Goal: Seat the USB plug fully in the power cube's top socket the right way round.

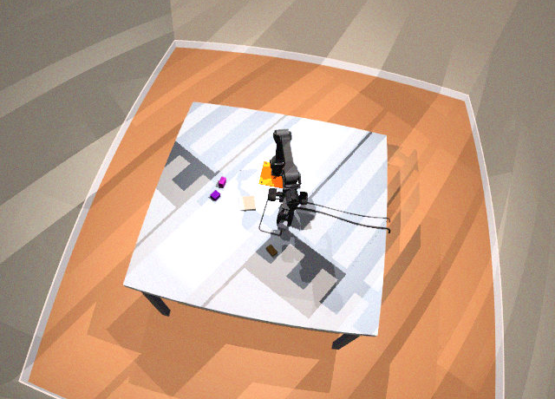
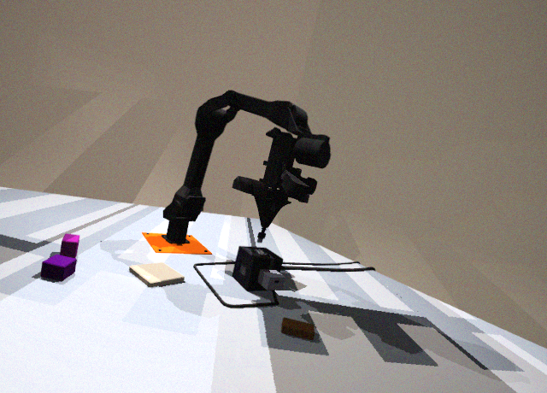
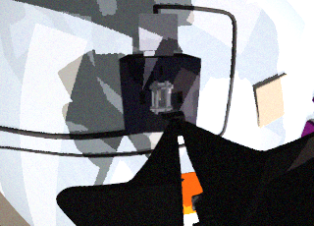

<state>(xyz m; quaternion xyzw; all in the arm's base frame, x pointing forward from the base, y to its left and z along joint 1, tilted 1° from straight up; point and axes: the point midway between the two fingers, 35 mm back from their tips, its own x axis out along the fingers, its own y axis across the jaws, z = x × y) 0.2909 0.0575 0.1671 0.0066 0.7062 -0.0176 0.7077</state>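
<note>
Now: gripper tip 2 cm above the USB plug. From my gripper tip the other things lie so: pale socket: 7 cm below; brown wedge: 19 cm ahead, 5 cm to the right, 13 cm below; beige slab: 7 cm behind, 20 cm to the right, 13 cm below.
</note>
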